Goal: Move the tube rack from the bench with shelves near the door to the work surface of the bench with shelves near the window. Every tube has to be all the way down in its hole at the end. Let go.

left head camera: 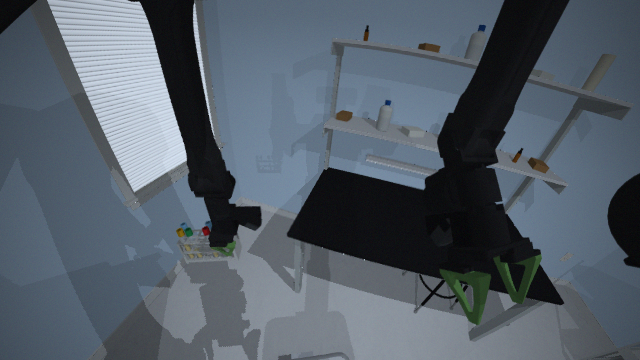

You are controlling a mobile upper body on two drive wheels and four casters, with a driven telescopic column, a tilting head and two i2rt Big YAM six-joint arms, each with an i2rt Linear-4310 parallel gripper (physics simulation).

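Frame: origin at the left arm's base, x down, y back, z left, level; metres.
Where they show: left gripper, fingertip midpoint: (230, 246); right gripper, fingertip midpoint: (497, 312).
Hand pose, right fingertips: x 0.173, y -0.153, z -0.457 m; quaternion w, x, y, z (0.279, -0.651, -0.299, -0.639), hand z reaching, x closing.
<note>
After its pixels a point has its place.
The tube rack (188, 246) {y -0.492, x 0.408, z 0.123 m} is a pale, see-through rack with tubes whose yellow, green, red and blue caps show along its top. It hangs in the air at the lower left of the view, apart from the bench. My left gripper (226, 248) {y -0.507, x 0.432, z 0.001 m} is shut on the rack's right part; the wrist hides some of the tubes there. My right gripper (499, 312) {y -0.153, x 0.173, z -0.457 m} is open and empty, in front of the bench's right end. The bench with shelves near the window (350, 220) {y -0.878, x 0.742, z -0.549 m} has a black work surface. Whether every tube is fully down cannot be told.
Two shelves (400, 137) {y -1.057, x 0.285, z -0.823 m} (400, 49) {y -1.064, x -0.156, z -0.697 m} above the bench carry bottles and small boxes. A black stool (434, 295) {y -0.528, x 1.251, z -1.213 m} stands under the bench. A window (117, 95) {y -1.191, x 0.104, z 0.712 m} with blinds is at the left. A bench leg (298, 270) {y -0.810, x 1.135, z -0.244 m} stands between the rack and the stool.
</note>
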